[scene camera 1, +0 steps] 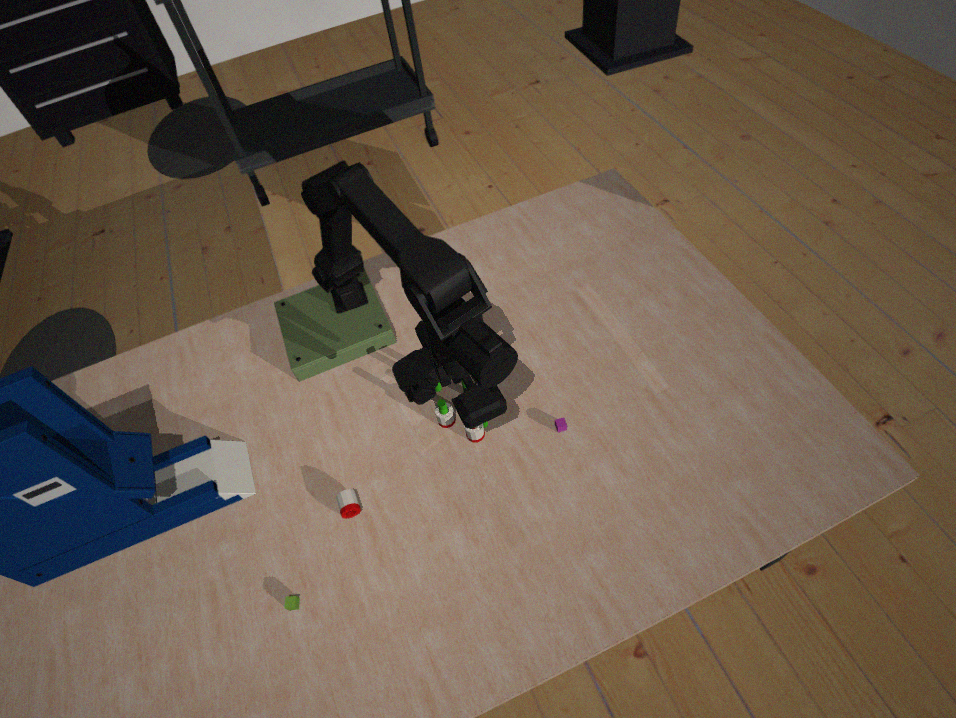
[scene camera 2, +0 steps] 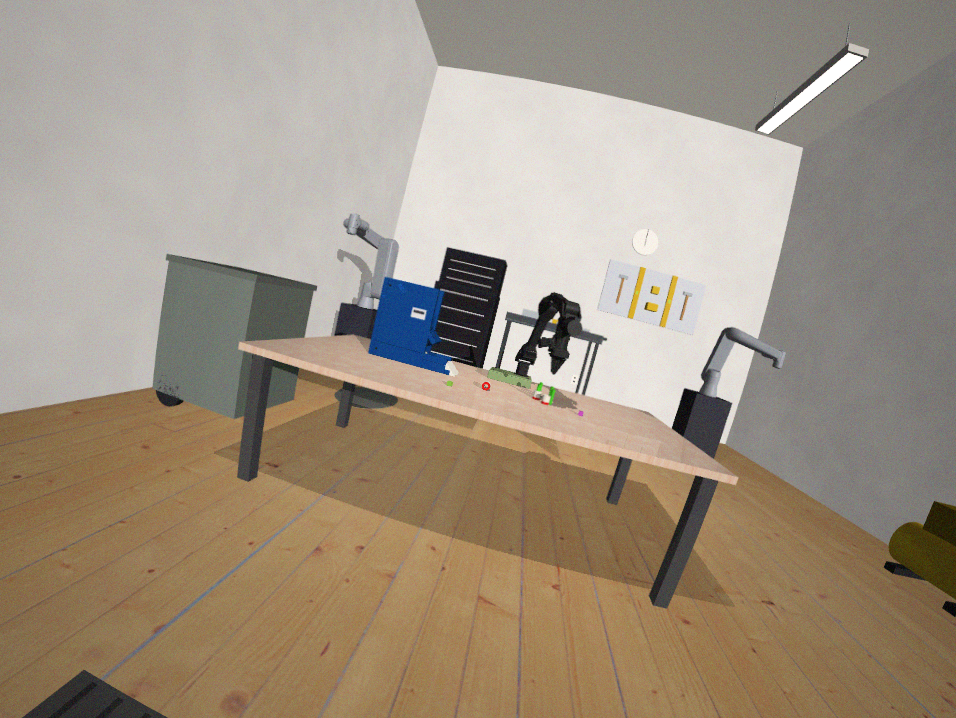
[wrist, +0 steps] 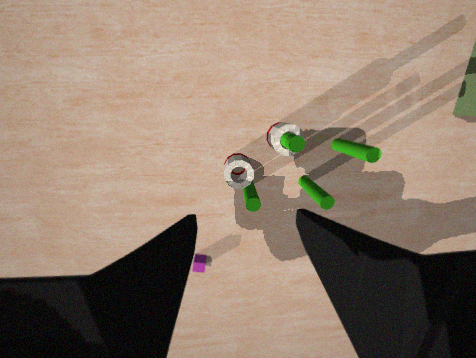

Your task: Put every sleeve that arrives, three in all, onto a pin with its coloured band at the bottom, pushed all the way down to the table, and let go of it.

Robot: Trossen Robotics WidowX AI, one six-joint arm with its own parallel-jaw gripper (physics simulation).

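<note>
One white sleeve (scene camera 1: 444, 418) (wrist: 278, 141) stands upright on a green pin (scene camera 1: 442, 405) (wrist: 295, 143), red band at the bottom. A second white sleeve (scene camera 1: 474, 434) (wrist: 239, 173) stands upright on the table, red band down, its hole empty, right beside another green pin (wrist: 253, 199). Two bare green pins (wrist: 357, 150) (wrist: 317, 192) stand nearby. A third sleeve (scene camera 1: 349, 502) (scene camera 2: 486, 385) lies on its side, red end towards the camera. My gripper (wrist: 246, 218) (scene camera 2: 556, 370) is open and empty above the pins; in scene camera 1 the arm partly hides them.
A blue dispenser (scene camera 1: 69, 479) (scene camera 2: 405, 320) with a pale chute (scene camera 1: 233, 467) stands on the table (scene camera 1: 656, 541). A magenta cube (scene camera 1: 561, 424) (wrist: 199, 263) lies beside the pins, and a lime cube (scene camera 1: 292, 602) (scene camera 2: 449, 383) lies beyond the third sleeve. The arm stands on a green base (scene camera 1: 328, 328).
</note>
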